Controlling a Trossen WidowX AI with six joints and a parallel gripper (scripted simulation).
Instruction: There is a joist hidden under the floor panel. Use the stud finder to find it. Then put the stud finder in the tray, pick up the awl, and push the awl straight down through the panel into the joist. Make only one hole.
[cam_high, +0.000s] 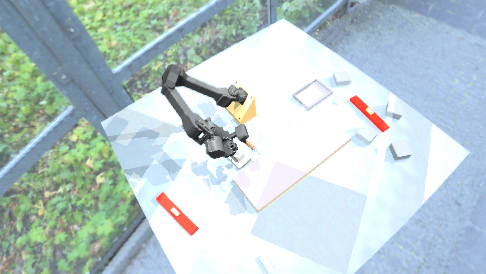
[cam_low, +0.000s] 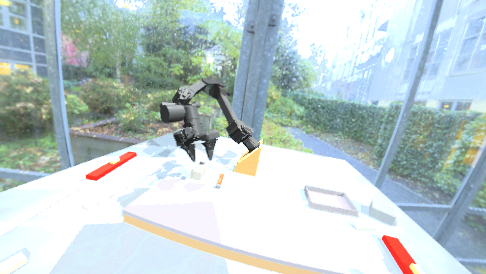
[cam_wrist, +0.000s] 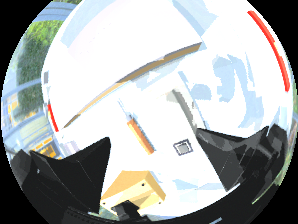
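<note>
The stud finder is 40 mm below my gripper tip, 20 mm behind it and 10 mm to the right of it. The rest, counted from my gripper tip: tray: 490 mm to the left, 70 mm below, 30 mm behind; then awl: 80 mm below, 70 mm to the left, 10 mm ahead; then light: 40 mm behind, 30 mm below, 10 mm to the right.
</note>
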